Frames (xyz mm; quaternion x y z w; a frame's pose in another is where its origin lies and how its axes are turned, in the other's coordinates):
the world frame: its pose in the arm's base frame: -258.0 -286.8 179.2 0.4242 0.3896 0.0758 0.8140
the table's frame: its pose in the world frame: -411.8 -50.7 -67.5 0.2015 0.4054 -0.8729 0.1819
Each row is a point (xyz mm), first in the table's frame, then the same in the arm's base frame.
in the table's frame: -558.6 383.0 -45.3
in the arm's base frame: -155.4 -234.1 -108.1
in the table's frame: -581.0 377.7 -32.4
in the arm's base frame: -131.1 -243.9 -111.1
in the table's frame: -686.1 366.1 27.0
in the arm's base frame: -20.4 -285.7 -137.5
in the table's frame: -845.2 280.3 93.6
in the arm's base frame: 161.0 -343.1 -107.0
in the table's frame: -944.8 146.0 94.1
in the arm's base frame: 289.2 -358.8 -0.8
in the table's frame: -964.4 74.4 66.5
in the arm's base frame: 322.2 -346.2 70.1
